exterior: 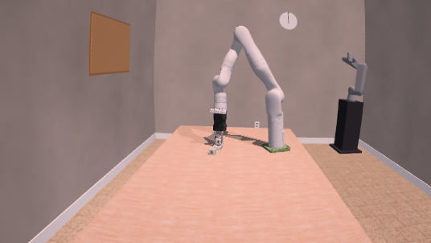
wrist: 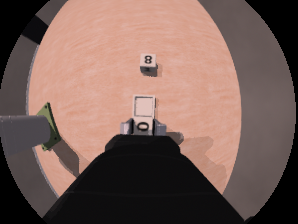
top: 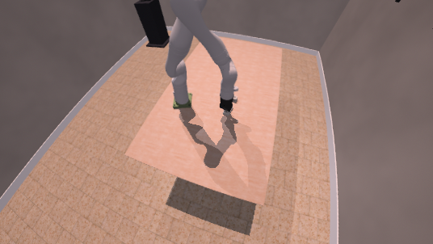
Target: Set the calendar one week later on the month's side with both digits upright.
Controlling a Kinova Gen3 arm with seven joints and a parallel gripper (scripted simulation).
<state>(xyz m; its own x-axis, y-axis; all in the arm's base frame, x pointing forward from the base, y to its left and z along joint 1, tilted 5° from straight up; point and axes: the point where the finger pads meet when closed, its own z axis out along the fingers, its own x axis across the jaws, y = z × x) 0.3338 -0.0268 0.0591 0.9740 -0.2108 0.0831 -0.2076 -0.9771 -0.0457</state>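
The tray lies 40 mm below my hand and 20 mm to the left of it.
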